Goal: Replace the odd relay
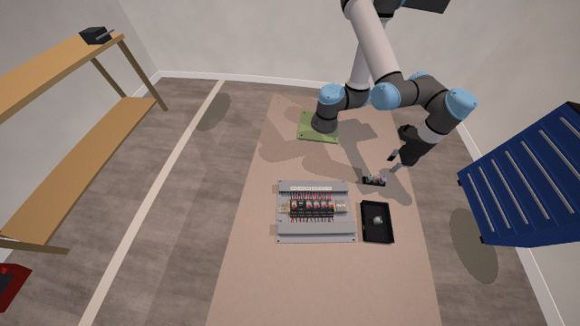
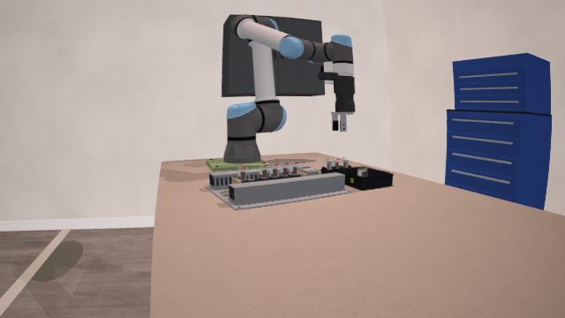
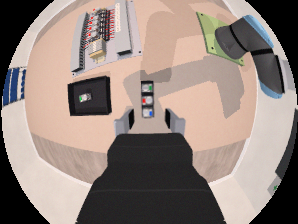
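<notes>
The black spare holder lies 150 mm below my hand, 10 mm to the right of it and 10 mm ahead of it. Round my hand: grey panel (270 mm to the right, 190 mm ahead, 160 mm below); then black tray (200 mm ahead, 140 mm below, 10 mm to the right).
</notes>
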